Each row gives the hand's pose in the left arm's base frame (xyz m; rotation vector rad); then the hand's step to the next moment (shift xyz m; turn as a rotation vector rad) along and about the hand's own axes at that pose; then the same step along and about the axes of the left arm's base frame.
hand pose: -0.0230 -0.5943 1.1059 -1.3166 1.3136 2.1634
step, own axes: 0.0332 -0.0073 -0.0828 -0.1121 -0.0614 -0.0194
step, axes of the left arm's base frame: 0.0325 -0.0702 -0.0450 0.1103 0.0400 0.0544
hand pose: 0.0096 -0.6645 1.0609 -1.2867 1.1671 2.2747
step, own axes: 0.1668 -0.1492 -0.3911 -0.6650 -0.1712 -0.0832
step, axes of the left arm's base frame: 0.2222 -0.2257 -0.3205 0.5236 0.1388 0.4301
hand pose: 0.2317 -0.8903 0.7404 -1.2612 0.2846 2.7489
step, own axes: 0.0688 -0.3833 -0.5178 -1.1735 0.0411 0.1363
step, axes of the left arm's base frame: 0.4039 0.2658 -0.4313 0.6559 -0.0303 0.9830
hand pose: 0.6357 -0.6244 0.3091 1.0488 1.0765 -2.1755
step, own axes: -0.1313 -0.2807 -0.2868 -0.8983 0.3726 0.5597
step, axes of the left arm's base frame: 0.0013 0.4058 0.1168 0.5488 -0.5895 0.7813
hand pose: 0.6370 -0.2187 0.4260 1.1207 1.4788 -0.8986
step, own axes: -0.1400 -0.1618 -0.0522 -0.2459 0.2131 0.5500
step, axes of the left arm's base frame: -0.1647 -0.0237 0.1442 0.3694 -0.5024 0.1399
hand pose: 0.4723 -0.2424 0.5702 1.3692 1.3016 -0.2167
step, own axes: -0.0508 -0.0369 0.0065 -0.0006 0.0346 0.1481
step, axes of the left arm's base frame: -0.0430 -0.0437 0.0151 0.1059 -0.1063 -0.0251
